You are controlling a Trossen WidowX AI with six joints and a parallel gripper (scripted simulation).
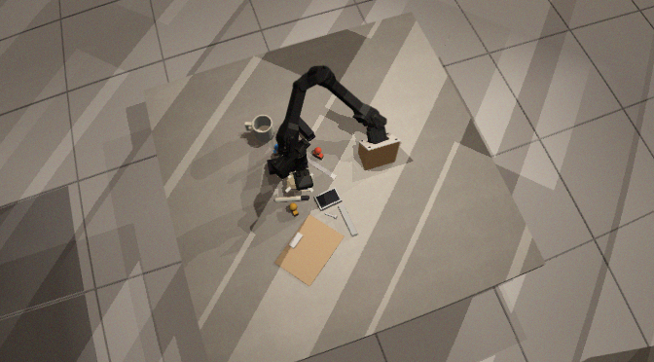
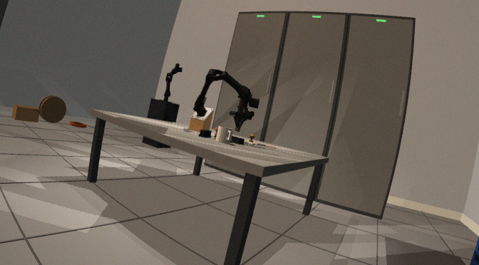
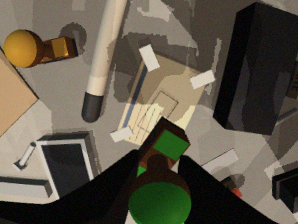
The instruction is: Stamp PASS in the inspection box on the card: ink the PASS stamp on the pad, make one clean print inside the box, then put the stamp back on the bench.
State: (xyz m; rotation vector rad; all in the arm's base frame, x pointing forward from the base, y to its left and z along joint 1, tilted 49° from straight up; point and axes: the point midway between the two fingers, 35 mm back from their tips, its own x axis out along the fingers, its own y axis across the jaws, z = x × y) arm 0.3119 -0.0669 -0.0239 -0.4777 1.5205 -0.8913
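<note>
The beige card lies 90 mm below my gripper tip and 10 mm ahead of it. From my gripper tip the other things lie so: black block 100 mm to the right, 70 mm below, 40 mm ahead; then white marker 80 mm below, 50 mm to the left, 50 mm ahead; then green-knobbed stamp right at my gripper tip.
</note>
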